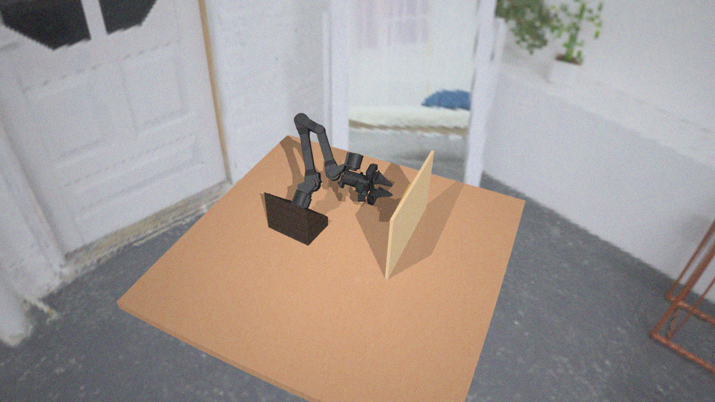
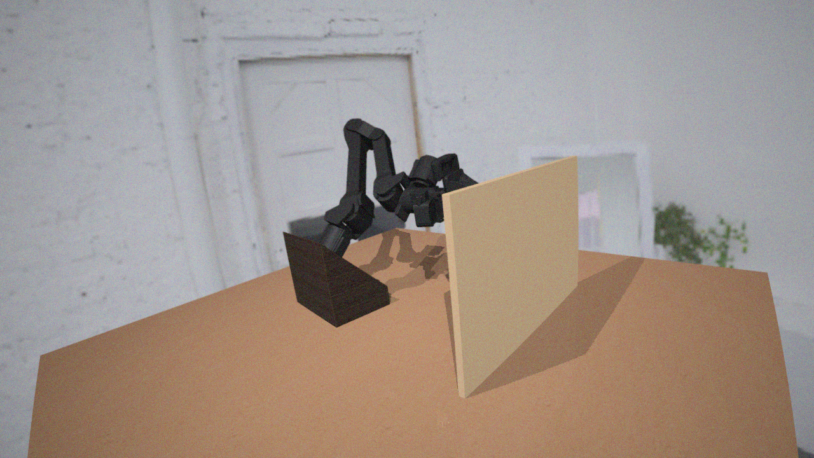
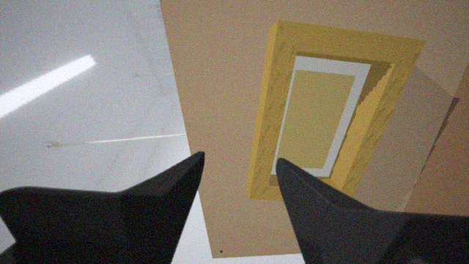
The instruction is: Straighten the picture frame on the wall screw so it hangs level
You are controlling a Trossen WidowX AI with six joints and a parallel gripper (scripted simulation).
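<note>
Now: the picture frame 80 mm below my gripper tip and 60 mm ahead of it. Also, from my gripper tip: tan wall panel 90 mm below, 80 mm ahead, 10 mm to the left.
</note>
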